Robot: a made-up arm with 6 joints.
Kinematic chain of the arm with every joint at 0, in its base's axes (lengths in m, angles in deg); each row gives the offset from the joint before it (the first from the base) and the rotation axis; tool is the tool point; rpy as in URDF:
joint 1: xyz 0 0 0.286 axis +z
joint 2: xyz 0 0 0 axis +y
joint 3: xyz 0.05 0 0.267 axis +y
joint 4: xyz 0.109 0 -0.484 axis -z
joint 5: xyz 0 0 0 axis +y
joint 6: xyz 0.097 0 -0.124 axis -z
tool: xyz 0 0 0 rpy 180 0 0
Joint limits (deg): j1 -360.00..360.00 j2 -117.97..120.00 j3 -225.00..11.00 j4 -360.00..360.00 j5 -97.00..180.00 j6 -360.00..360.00
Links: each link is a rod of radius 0.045 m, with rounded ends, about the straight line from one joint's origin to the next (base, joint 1, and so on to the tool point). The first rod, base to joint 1, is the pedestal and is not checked.
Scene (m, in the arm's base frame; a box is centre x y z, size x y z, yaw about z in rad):
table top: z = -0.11
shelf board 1: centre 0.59 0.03 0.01 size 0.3 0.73 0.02 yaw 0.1
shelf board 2: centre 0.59 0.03 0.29 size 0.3 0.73 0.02 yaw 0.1
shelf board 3: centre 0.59 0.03 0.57 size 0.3 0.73 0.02 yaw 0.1
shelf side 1: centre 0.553 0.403 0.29 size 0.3 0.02 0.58 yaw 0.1
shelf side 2: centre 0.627 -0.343 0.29 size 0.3 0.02 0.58 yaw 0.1
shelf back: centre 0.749 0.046 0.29 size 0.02 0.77 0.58 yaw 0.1
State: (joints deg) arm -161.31 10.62 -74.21 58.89 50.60 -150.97
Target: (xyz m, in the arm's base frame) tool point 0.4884 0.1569 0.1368
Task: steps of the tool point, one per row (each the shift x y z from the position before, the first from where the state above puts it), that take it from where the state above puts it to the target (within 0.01 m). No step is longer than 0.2 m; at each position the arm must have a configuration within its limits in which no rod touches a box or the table.
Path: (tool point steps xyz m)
1: 0.0049 0.1526 -0.0515
2: 0.0422 0.1364 -0.0479
3: 0.0707 0.1113 -0.0442
4: 0.0893 0.0812 -0.0407
5: 0.0975 0.0495 -0.0370
6: 0.0962 0.0193 -0.0341
7: 0.0867 -0.0075 -0.0314
8: 0.0938 0.0596 -0.0065
9: 0.1153 0.0322 0.0010
10: 0.1269 -0.0020 0.0096
11: 0.1264 -0.0395 0.0187
12: 0.1132 -0.0754 0.0277
13: 0.0885 -0.1055 0.0357

